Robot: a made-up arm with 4 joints.
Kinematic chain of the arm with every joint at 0, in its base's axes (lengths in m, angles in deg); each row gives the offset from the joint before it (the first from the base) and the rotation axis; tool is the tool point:
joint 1: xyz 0 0 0.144 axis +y
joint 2: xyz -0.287 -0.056 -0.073 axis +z
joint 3: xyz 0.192 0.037 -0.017 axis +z
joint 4: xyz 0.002 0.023 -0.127 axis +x
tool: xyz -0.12 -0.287 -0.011
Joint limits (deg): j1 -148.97..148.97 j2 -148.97..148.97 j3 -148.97..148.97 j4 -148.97..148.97
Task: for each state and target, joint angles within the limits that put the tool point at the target. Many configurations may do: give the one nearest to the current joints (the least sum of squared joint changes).
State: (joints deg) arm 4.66 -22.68 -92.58 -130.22
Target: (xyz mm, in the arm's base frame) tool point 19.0 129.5 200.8
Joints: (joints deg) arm 25.05 7.85 -95.15 -107.89
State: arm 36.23 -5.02 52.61 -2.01
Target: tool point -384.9 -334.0 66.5
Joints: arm 51.19 -20.40 27.89 25.05
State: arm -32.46 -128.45 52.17 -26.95
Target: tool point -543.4 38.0 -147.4
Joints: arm -14.89 -148.97 30.58 -17.33
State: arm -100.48 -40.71 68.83 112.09
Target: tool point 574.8 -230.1 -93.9
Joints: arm -103.42 -89.32 85.41 85.10
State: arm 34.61 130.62 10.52 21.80
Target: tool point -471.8 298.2 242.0
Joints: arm 49.60 142.65 45.34 13.73
